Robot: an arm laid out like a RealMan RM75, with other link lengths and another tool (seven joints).
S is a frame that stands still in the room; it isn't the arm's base.
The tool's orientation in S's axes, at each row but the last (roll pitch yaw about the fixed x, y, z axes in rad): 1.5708, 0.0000, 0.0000; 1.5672, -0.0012, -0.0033; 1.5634, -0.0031, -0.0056; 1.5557, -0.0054, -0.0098; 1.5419, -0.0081, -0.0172; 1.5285, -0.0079, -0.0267; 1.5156, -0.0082, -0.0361
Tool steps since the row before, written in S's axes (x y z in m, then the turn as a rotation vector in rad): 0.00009, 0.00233, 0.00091, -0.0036, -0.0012, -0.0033; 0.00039, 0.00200, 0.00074, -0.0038, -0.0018, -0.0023; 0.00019, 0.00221, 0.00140, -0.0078, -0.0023, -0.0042; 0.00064, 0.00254, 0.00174, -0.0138, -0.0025, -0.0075; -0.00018, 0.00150, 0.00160, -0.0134, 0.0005, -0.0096; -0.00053, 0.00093, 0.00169, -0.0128, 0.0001, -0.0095; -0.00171, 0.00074, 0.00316, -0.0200, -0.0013, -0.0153
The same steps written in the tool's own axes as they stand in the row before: 0.00009, 0.00091, -0.00233, -0.0036, -0.0033, 0.0012; 0.00038, 0.00075, -0.00200, -0.0038, -0.0023, 0.0018; 0.00018, 0.00142, -0.00220, -0.0078, -0.0042, 0.0023; 0.00062, 0.00177, -0.00252, -0.0138, -0.0075, 0.0025; -0.00019, 0.00164, -0.00145, -0.0135, -0.0095, -0.0005; -0.00054, 0.00173, -0.00084, -0.0129, -0.0094, -0.0002; -0.00171, 0.00321, -0.00050, -0.0201, -0.0152, 0.0012
